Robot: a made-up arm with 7 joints.
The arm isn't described. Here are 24 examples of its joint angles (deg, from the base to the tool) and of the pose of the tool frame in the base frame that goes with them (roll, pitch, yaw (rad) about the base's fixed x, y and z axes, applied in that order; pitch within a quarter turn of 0, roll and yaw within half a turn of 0; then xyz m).
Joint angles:
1: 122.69 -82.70 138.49 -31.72 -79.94 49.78 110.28
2: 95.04 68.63 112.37 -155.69 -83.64 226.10 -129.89
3: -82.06 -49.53 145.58 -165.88 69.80 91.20 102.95
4: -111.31 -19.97 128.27 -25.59 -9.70 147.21 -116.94
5: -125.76 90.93 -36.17 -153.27 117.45 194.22 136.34
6: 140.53 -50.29 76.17 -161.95 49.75 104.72 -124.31
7: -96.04 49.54 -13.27 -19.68 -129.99 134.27 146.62
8: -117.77 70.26 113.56 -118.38 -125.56 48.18 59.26
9: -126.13 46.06 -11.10 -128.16 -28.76 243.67 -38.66
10: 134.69 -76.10 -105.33 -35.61 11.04 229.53 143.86
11: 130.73 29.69 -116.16 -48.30 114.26 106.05 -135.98
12: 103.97 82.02 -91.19 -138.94 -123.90 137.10 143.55
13: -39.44 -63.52 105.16 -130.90 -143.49 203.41 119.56
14: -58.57 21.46 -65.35 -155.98 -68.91 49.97 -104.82
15: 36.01 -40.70 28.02 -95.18 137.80 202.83 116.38
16: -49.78 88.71 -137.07 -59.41 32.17 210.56 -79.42
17: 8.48 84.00 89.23 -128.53 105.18 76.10 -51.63
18: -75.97 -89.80 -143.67 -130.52 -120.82 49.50 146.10
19: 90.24 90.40 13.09 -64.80 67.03 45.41 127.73
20: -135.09 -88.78 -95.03 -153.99 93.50 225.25 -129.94
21: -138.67 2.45 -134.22 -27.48 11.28 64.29 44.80
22: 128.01 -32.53 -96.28 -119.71 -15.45 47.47 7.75
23: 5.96 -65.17 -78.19 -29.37 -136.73 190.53 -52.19
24: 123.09 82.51 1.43 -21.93 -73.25 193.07 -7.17
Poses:
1: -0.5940 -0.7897 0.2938 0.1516 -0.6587 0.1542
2: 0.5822 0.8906 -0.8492 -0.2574 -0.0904 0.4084
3: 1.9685 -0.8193 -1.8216 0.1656 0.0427 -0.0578
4: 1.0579 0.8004 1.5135 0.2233 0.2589 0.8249
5: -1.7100 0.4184 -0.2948 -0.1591 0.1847 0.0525
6: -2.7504 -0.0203 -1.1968 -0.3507 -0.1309 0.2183
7: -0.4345 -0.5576 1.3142 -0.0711 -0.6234 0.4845
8: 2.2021 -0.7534 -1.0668 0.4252 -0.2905 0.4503
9: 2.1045 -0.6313 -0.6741 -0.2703 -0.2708 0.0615
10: 1.3699 0.6924 0.3850 0.4942 -0.2629 0.3211
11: 1.5566 0.1059 -2.7747 0.1919 0.3114 0.8374
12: 0.9791 -0.2981 1.5428 0.4191 0.0502 0.1949
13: 2.3847 0.3060 1.7893 0.1485 0.3167 0.1324
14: -0.6883 0.1910 0.5136 -0.2618 -0.2033 0.0872
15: 1.2143 0.4571 2.2367 0.0469 0.2277 0.6768
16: -0.2129 0.9294 -1.3278 0.1829 -0.4981 0.5137
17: 0.2473 0.0482 1.4622 -0.0604 0.5072 0.2627
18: 1.8515 -0.8123 2.4309 -0.2598 -0.0292 -0.1876
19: 0.8556 0.0030 -0.7612 -0.1639 0.4469 -0.2012
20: -2.4737 -0.3272 2.4275 -0.2145 0.2125 0.1588
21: -2.5914 -0.4156 0.7772 -0.0136 0.2637 0.8835
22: -2.5253 1.2109 1.2342 0.4290 0.2372 0.2399
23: 0.9628 0.2408 -0.8931 -0.4022 -0.2957 0.5717
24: 1.7511 -0.2358 -2.3771 -0.3927 0.4456 0.1784
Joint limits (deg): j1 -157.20..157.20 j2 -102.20..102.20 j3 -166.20..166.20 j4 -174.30..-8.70 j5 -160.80..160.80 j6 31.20..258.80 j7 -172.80..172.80
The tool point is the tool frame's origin. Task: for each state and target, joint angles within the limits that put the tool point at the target. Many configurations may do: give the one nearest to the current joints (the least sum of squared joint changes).
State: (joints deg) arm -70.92 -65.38 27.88 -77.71 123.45 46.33 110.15
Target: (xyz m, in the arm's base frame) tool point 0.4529 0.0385 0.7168
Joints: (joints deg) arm -99.41 -49.48 52.58 -81.87 124.09 54.65 110.15
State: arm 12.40 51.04 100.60 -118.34 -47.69 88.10 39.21
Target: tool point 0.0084 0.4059 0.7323
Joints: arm 4.01 57.08 133.10 -91.78 -47.61 95.51 39.21
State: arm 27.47 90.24 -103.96 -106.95 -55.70 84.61 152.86
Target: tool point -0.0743 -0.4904 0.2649
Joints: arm -7.55 88.76 -91.25 -130.92 -55.28 84.66 152.86
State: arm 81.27 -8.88 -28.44 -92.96 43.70 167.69 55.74
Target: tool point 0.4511 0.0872 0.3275
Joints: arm 65.53 -5.43 -45.02 -135.98 55.05 175.28 55.74
